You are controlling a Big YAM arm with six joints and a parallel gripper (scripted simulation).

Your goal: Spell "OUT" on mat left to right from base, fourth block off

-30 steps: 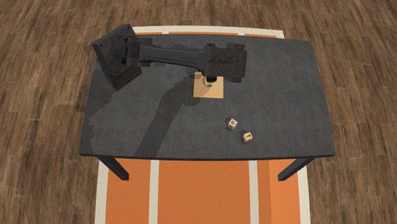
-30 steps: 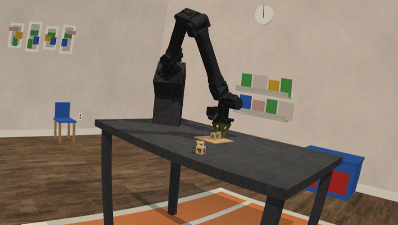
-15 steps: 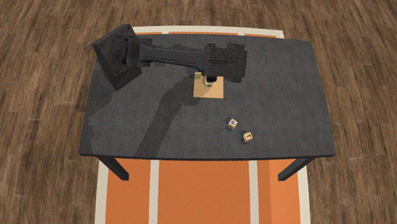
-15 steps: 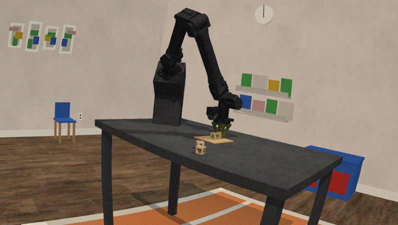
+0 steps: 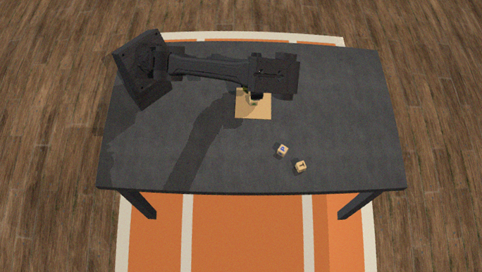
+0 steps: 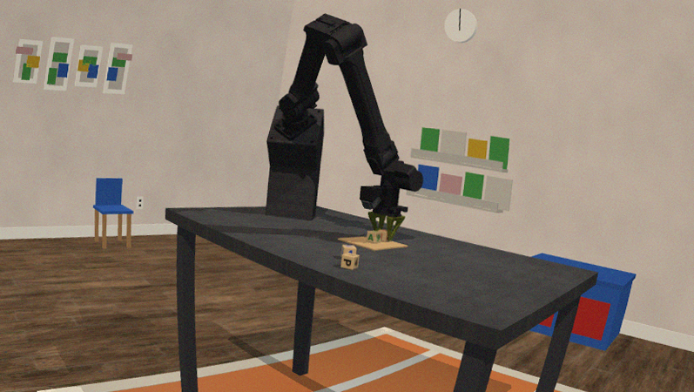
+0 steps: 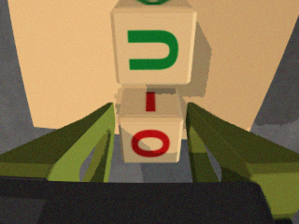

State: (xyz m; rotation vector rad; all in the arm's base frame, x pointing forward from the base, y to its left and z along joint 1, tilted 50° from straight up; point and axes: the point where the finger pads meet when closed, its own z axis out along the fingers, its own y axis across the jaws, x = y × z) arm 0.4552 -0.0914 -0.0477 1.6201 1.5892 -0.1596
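Now: the O block right at my hand. Also, from my hand: green-lettered block: 10 mm behind, 40 mm to the right; then P block: 30 mm ahead, 270 mm to the right; then tan mat: 10 mm behind, 50 mm to the right, 20 mm below.
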